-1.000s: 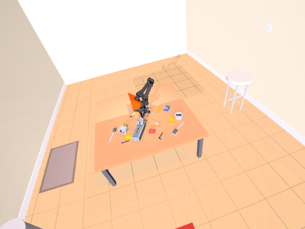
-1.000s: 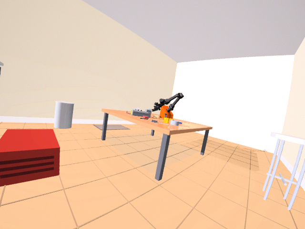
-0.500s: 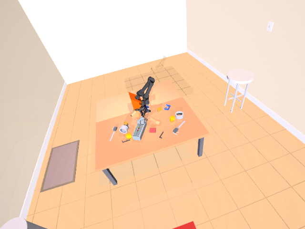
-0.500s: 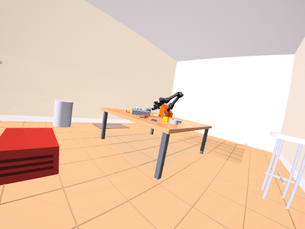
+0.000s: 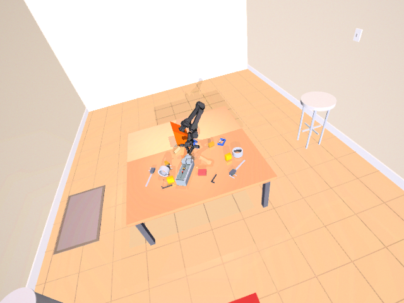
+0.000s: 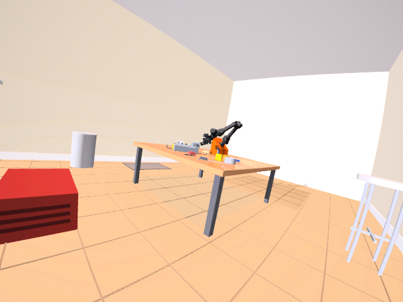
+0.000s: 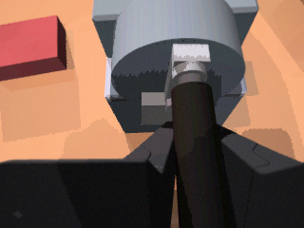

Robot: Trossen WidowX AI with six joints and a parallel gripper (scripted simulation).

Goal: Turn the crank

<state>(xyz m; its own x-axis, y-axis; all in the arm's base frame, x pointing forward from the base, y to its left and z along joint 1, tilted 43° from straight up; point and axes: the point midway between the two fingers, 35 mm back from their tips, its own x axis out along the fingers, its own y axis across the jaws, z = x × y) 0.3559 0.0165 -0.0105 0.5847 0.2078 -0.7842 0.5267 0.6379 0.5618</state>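
Right now the dark crank handle is 20 mm above my gripper tip, 10 mm to the left of it and 10 mm behind it. From my gripper tip the other things lie so: red pointer (180 mm ahead, 100 mm to the right, 10 mm below); red block (180 mm ahead, 80 mm below, 70 mm to the left).
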